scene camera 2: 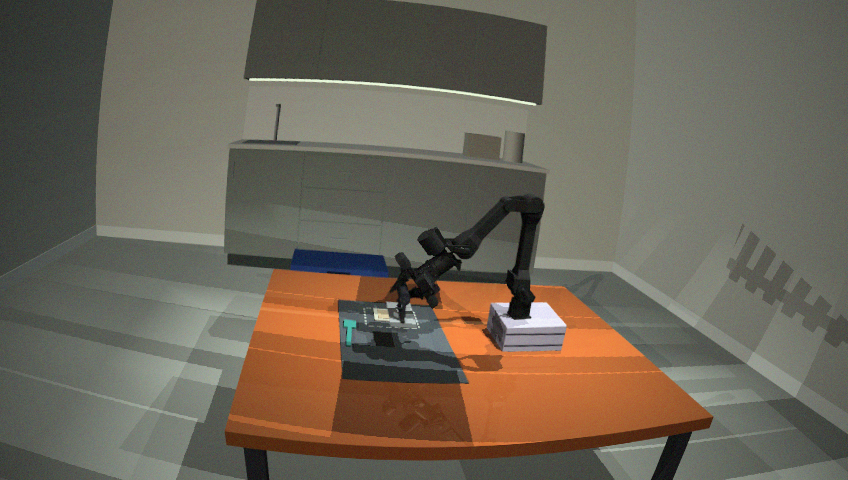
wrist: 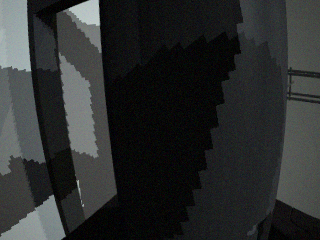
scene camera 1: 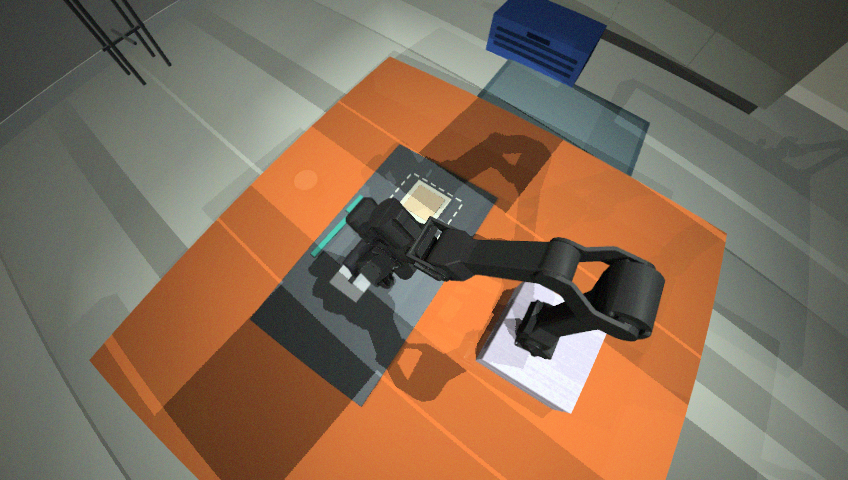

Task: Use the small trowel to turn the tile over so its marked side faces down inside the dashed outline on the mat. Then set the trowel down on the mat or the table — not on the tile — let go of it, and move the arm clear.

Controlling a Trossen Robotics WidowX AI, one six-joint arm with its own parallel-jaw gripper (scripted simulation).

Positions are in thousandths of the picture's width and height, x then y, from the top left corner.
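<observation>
The gripper (scene camera 1: 431,491) appears in scene camera 2 (scene camera 2: 464,618) and in the wrist view (wrist: 567,798) as well. A tile (scene camera 1: 498,420) is part of the scene, though in the wrist view the tile is out of frame. There is a grey mat (scene camera 1: 413,718) too, and scene camera 2 also shows the mat (scene camera 2: 498,741).
</observation>
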